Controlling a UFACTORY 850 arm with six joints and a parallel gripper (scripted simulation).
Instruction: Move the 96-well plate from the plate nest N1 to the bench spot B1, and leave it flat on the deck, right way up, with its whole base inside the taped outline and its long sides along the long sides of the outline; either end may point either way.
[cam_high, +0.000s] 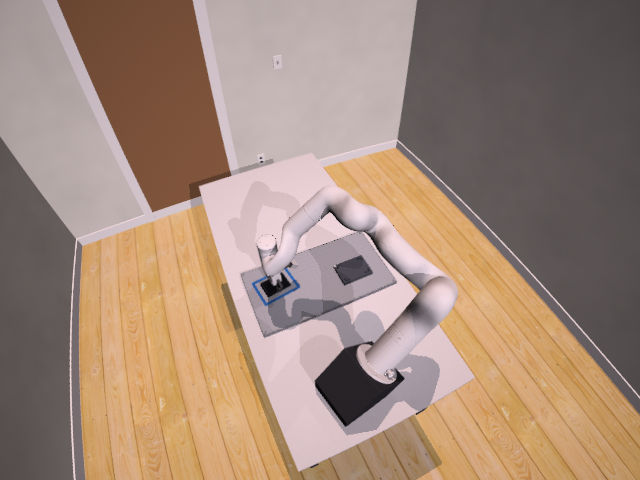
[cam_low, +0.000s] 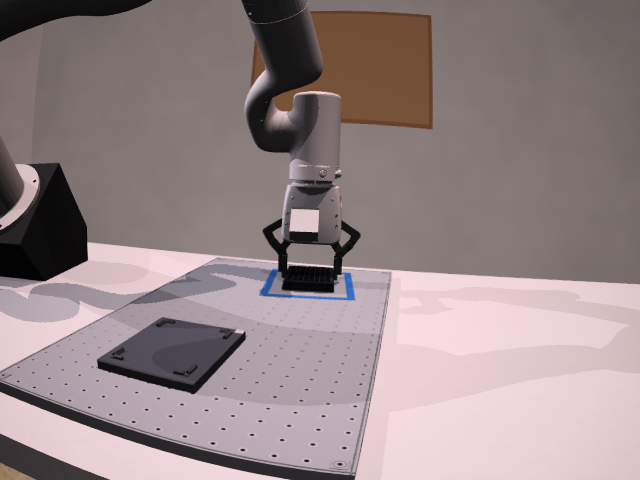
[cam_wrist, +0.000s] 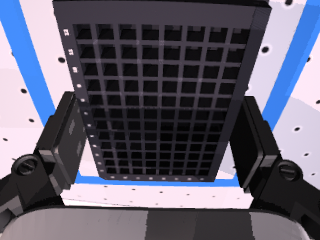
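Now: the black 96-well plate 1 cm below my hand. Also, from my hand: plate nest N1 (39 cm to the right, 7 cm behind, 2 cm below).
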